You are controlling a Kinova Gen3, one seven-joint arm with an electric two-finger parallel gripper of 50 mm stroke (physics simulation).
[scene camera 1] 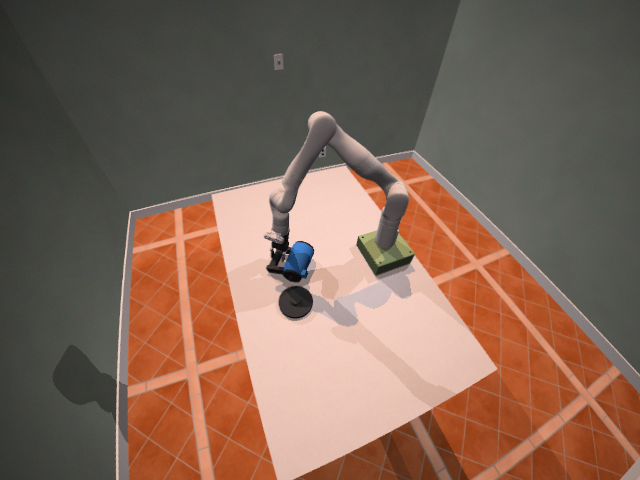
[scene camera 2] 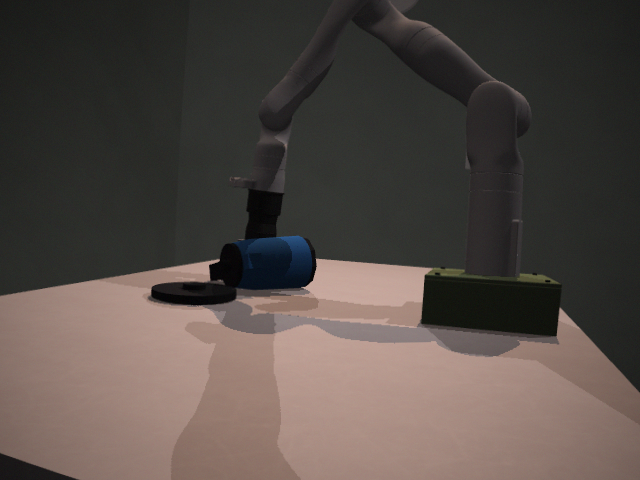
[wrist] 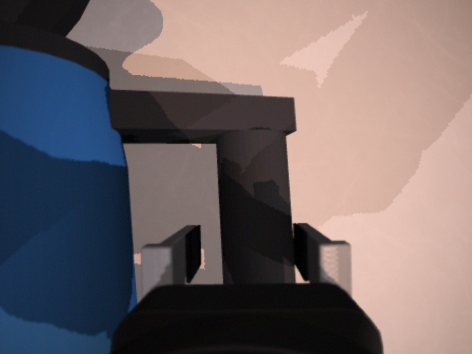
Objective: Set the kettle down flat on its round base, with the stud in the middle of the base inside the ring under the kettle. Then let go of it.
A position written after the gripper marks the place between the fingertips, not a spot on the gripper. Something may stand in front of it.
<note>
In view: the gripper (wrist: 247,244), a blue kettle (scene camera 2: 287,262) and a round black base (scene camera 2: 188,293).
The blue kettle shows as well in scene camera 1 (scene camera 1: 300,254) and in the wrist view (wrist: 75,278). The round black base also shows in scene camera 1 (scene camera 1: 295,302).
</note>
